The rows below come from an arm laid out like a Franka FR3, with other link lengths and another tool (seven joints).
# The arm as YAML. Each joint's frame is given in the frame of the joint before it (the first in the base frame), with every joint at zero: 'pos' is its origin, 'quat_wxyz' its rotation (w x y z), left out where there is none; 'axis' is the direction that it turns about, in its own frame. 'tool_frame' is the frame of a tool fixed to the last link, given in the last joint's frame.
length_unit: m
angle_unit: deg
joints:
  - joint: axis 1
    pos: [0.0, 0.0, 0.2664]
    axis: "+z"
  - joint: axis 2
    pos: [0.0, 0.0, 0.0]
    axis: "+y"
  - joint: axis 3
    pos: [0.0, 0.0, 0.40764]
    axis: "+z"
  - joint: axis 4
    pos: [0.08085, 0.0, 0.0]
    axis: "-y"
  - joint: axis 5
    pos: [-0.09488, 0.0, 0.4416]
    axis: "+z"
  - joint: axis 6
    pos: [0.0, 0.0, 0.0]
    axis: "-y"
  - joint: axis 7
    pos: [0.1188, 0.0, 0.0]
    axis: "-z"
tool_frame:
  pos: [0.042, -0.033, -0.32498]
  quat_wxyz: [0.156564, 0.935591, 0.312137, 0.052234]
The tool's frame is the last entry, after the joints.
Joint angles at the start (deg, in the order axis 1, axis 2, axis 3, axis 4, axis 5, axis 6, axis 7):
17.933 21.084 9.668 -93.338 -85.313 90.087 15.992
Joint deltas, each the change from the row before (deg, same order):
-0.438 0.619 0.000 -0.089 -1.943 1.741 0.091
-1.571 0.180 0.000 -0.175 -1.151 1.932 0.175
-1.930 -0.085 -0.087 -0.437 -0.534 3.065 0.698
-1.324 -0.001 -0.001 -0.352 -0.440 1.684 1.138
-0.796 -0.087 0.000 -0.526 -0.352 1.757 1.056
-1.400 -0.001 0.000 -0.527 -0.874 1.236 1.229
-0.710 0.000 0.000 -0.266 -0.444 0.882 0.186
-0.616 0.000 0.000 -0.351 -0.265 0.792 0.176
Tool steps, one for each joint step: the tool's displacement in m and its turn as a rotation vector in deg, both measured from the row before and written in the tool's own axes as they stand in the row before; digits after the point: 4 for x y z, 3 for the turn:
0.0114 0.0059 0.0036 -2.004 0.789 -0.344
0.0026 -0.0038 0.0165 -0.597 0.312 0.057
0.0044 -0.0078 0.0183 -0.146 1.017 0.915
0.0009 -0.0070 0.0124 -0.005 0.193 1.025
0.0046 -0.0041 0.0052 -0.282 0.728 0.962
-0.0025 -0.0089 0.0136 -0.149 -0.298 0.687
0.0004 -0.0042 0.0063 -0.141 0.233 0.011
0.0013 -0.0054 0.0048 0.014 0.297 -0.042

